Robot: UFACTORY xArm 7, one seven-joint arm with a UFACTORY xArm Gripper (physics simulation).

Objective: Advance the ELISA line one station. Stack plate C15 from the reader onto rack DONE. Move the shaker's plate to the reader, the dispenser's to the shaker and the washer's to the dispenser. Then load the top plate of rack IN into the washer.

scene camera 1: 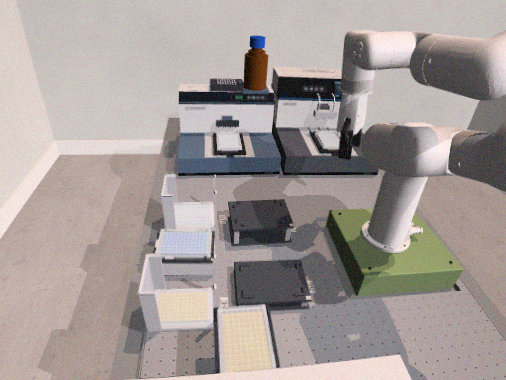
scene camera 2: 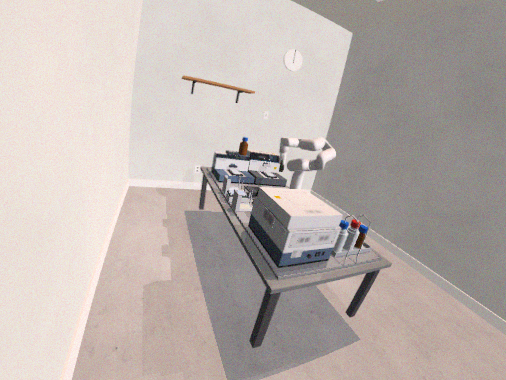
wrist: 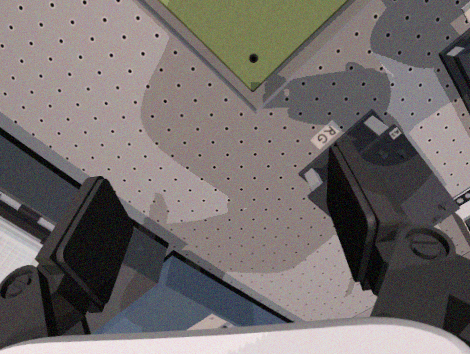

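Pixels of known places: gripper, fingertip midpoint: (scene camera 1: 349, 151) (scene camera 2: 281, 171) (wrist: 220, 188); arm's base, link origin: (scene camera 1: 384, 236).
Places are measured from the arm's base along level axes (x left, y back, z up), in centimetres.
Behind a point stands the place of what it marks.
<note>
My gripper (scene camera 1: 351, 138) (scene camera 2: 282, 167) {x -14.5, y -8.6, z 17.6 cm} (wrist: 220, 188) {x -14.5, y -8.6, z 17.6 cm} is open and empty, above the right part of the dark-based instrument (scene camera 1: 330, 162) {x -38.6, y -2.3, z 0.0 cm}. A white plate (scene camera 1: 327, 139) {x -46.3, y -1.8, z 5.3 cm} (wrist: 17, 250) {x -42.8, y -2.1, z 5.3 cm} sits in that instrument's nest, left of the fingers in scene camera 1. Another white plate (scene camera 1: 229, 141) {x -47.0, y -37.5, z 4.3 cm} sits in the blue-based instrument (scene camera 1: 229, 163) {x -40.1, y -38.0, z -0.6 cm}. A yellow plate (scene camera 1: 245, 335) {x 28.9, y -40.8, z 8.1 cm} lies on a dark tray beside the large pale-topped instrument (scene camera 1: 310, 371) {x 42.1, y -35.8, z 21.8 cm} (scene camera 2: 295, 227) {x 75.6, y -53.5, z 15.8 cm}. Two white-walled racks (scene camera 1: 170, 202) {x -11.6, y -55.5, z 5.0 cm} (scene camera 1: 150, 290) {x 12.2, y -58.6, z 0.1 cm} hold a white plate (scene camera 1: 194, 216) {x -14.3, y -49.7, z -2.2 cm} and a yellow plate (scene camera 1: 185, 307) {x 14.7, y -51.5, z -3.0 cm}. A blue plate (scene camera 1: 185, 244) {x 0.3, y -51.5, z 1.4 cm} lies between them. Plate codes are unreadable.
A black block (scene camera 1: 260, 217) {x -9.3, y -32.0, z 0.8 cm} (wrist: 385, 165) {x -8.5, y -26.8, z 0.8 cm} labelled RG and a second black block (scene camera 1: 270, 281) {x 10.2, y -32.5, z -1.9 cm} (wrist: 459, 65) {x 4.0, y -24.9, z -2.2 cm} stand mid-table. The green arm base (scene camera 1: 400, 280) {x 13.2, y -1.7, z -1.7 cm} (wrist: 255, 30) {x -9.0, y -7.1, z -0.5 cm} is right. A brown bottle (scene camera 1: 256, 69) {x -62.0, y -27.2, z 25.5 cm} (scene camera 2: 243, 147) {x -62.4, y -28.4, z 26.0 cm} stands on the blue-based instrument. Bottles (scene camera 2: 354, 232) {x 72.2, y -3.8, z 7.5 cm} stand beside the large instrument.
</note>
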